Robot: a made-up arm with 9 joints.
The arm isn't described. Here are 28 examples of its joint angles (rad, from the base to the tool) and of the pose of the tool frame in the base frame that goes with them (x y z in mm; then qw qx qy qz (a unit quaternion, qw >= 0)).
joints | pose
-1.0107 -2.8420 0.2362 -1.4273 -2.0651 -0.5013 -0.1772 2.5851 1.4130 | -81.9 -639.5 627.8 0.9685 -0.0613 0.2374 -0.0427
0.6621 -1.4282 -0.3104 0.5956 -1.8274 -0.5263 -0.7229 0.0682 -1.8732 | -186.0 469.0 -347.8 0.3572 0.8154 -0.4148 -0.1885
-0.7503 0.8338 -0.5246 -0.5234 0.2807 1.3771 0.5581 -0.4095 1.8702 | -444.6 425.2 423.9 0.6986 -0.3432 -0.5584 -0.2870
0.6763 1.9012 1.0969 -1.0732 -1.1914 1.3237 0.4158 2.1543 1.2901 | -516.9 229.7 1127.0 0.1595 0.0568 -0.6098 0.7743
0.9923 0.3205 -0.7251 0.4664 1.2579 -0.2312 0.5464 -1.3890 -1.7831 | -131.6 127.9 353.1 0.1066 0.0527 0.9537 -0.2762
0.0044 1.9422 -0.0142 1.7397 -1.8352 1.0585 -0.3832 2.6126 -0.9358 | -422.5 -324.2 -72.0 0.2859 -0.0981 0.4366 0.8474
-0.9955 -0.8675 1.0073 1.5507 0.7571 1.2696 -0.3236 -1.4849 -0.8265 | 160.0 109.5 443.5 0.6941 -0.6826 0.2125 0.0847
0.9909 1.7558 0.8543 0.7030 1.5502 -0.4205 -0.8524 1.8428 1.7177 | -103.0 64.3 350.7 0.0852 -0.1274 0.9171 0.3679
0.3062 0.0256 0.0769 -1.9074 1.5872 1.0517 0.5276 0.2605 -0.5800 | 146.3 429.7 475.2 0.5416 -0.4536 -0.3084 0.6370
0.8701 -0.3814 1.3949 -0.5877 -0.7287 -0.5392 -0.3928 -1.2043 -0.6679 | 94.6 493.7 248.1 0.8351 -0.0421 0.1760 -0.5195
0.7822 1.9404 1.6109 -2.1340 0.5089 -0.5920 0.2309 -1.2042 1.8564 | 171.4 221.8 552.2 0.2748 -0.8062 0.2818 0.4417
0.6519 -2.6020 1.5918 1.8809 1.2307 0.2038 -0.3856 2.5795 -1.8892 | -267.8 153.0 222.3 0.1044 -0.4571 0.1638 -0.8680
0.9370 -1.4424 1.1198 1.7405 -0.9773 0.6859 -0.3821 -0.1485 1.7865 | -74.5 293.2 447.4 0.2735 0.4857 -0.5405 -0.6302
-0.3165 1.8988 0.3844 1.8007 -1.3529 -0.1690 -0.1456 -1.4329 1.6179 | 72.9 -423.7 149.7 0.8479 -0.4375 0.1691 0.2471
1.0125 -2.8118 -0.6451 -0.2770 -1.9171 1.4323 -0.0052 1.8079 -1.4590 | -933.7 307.3 318.8 0.4912 0.3006 0.7926 0.2003
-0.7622 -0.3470 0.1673 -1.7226 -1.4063 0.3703 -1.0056 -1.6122 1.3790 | -57.9 -71.0 -323.5 0.4357 -0.1146 0.3552 0.8191
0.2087 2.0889 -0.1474 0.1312 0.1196 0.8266 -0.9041 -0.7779 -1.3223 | -228.5 -235.7 710.0 0.6337 -0.1225 0.6771 -0.3535
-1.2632 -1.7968 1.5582 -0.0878 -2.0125 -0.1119 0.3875 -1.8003 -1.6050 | -580.5 -142.0 107.6 0.0388 -0.3047 -0.7944 0.5239
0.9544 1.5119 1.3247 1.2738 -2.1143 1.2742 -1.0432 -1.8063 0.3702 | -337.3 358.0 -131.7 0.7412 0.0814 0.3206 0.5841
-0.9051 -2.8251 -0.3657 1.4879 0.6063 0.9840 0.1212 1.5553 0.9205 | 294.1 360.8 -11.8 0.3606 -0.3124 0.2133 0.8526
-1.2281 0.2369 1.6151 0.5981 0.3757 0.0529 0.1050 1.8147 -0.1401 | 51.5 438.0 311.2 0.2965 0.7883 -0.0251 -0.5385
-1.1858 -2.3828 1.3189 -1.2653 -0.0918 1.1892 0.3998 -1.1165 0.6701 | 66.9 -127.5 -268.7 0.1884 0.4213 0.8812 0.1022
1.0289 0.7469 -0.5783 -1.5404 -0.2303 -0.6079 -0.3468 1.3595 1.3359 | 71.6 413.2 -45.4 0.2089 0.5048 -0.0942 0.8322
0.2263 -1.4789 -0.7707 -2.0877 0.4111 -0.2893 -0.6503 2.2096 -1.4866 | -14.9 164.5 209.6 0.0315 0.2355 -0.1382 -0.9615
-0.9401 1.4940 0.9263 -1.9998 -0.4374 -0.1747 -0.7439 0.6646 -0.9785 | -318.3 231.3 684.0 0.4941 -0.7522 0.4355 -0.0201
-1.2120 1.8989 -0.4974 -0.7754 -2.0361 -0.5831 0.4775 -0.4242 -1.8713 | -668.3 -241.2 614.0 0.0912 -0.4958 -0.8636 0.0115
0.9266 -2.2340 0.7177 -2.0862 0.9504 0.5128 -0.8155 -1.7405 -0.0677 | -282.0 252.0 161.6 0.1717 0.6359 0.2869 -0.6956
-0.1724 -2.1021 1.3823 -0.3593 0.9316 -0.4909 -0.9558 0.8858 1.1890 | -86.1 144.3 -158.9 0.2092 0.2485 -0.3037 -0.8957
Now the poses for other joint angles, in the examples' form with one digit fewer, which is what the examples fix.
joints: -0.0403 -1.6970 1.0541 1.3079 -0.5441 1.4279 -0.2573 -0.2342 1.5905
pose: -246 324 462 0.750 0.002 -0.518 -0.412
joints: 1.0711 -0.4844 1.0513 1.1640 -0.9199 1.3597 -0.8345 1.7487 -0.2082
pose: -317 323 955 0.013 -0.392 -0.783 0.483
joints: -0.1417 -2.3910 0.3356 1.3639 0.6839 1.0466 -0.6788 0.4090 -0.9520
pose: 145 380 132 0.390 0.145 -0.282 0.865
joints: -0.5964 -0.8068 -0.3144 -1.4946 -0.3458 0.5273 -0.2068 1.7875 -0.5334
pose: 172 -58 -274 0.133 -0.356 0.295 0.877
